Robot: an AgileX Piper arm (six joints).
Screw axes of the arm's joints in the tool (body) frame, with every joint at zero. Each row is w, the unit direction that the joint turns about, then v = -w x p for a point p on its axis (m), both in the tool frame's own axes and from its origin. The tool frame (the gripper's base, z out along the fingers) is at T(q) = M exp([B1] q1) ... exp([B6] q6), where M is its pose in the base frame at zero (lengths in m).
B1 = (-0.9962, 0, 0.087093, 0.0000, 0.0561, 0.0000)
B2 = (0, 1, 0, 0.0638, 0.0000, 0.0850)
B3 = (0, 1, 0, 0.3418, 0.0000, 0.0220)
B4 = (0, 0, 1, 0.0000, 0.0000, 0.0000)
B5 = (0, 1, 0, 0.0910, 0.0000, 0.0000)
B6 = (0, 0, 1, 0.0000, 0.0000, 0.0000)
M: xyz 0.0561 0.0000 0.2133 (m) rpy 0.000 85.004 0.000 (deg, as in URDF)
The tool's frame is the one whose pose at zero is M.
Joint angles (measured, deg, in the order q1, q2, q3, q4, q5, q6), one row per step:
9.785 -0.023 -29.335 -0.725 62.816 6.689
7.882 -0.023 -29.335 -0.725 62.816 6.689
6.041 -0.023 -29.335 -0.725 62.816 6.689
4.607 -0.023 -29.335 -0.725 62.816 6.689
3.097 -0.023 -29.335 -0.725 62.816 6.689
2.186 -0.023 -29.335 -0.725 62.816 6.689
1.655 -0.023 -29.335 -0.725 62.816 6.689
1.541 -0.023 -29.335 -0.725 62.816 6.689
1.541 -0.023 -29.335 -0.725 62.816 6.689
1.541 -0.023 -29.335 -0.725 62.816 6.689
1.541 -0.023 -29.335 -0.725 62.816 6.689
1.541 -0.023 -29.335 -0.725 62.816 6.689
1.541 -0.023 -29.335 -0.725 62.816 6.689
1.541 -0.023 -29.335 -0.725 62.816 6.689
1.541 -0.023 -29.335 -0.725 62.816 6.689
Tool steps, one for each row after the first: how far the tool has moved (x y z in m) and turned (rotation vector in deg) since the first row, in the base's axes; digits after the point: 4 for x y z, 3 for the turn. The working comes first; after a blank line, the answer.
Tool pose at each row, in the base's axes (x y z in m, rotation vector in deg; the steps are taken from these numbers as rounded here):
-0.0076 -0.0023 0.2778 -3.152 118.643 9.261
-0.0077 -0.0021 0.2778 -1.180 118.625 8.092
-0.0077 -0.0018 0.2778 0.725 118.584 6.961
-0.0078 -0.0017 0.2778 2.209 118.535 6.080
-0.0078 -0.0014 0.2778 3.769 118.468 5.151
-0.0078 -0.0013 0.2778 4.710 118.420 4.591
-0.0078 -0.0013 0.2778 5.259 118.389 4.264
-0.0078 -0.0012 0.2778 5.377 118.383 4.194
-0.0078 -0.0012 0.2778 5.377 118.383 4.194
-0.0078 -0.0012 0.2778 5.377 118.383 4.194
-0.0078 -0.0012 0.2778 5.377 118.383 4.194
-0.0078 -0.0012 0.2778 5.377 118.383 4.194
-0.0078 -0.0012 0.2778 5.377 118.383 4.194
-0.0078 -0.0012 0.2778 5.377 118.383 4.194
-0.0078 -0.0012 0.2778 5.377 118.383 4.194

-0.0001 0.0002 0.0000 0.000 0.000 -1.904
-0.0001 0.0005 0.0000 0.000 0.000 -3.744
-0.0002 0.0006 0.0000 0.000 0.000 -5.179
-0.0002 0.0009 0.0000 -0.001 0.000 -6.688
-0.0002 0.0010 0.0000 0.000 0.000 -7.599
-0.0002 0.0010 0.0000 0.000 0.000 -8.131
-0.0002 0.0011 0.0000 0.000 0.001 -8.245
-0.0002 0.0011 0.0000 0.000 0.001 -8.245
-0.0002 0.0011 0.0000 0.000 0.001 -8.245
-0.0002 0.0011 0.0000 0.000 0.001 -8.245
-0.0002 0.0011 0.0000 0.000 0.001 -8.245
-0.0002 0.0011 0.0000 0.000 0.001 -8.245
-0.0002 0.0011 0.0000 0.000 0.001 -8.245
-0.0002 0.0011 0.0000 0.000 0.001 -8.245

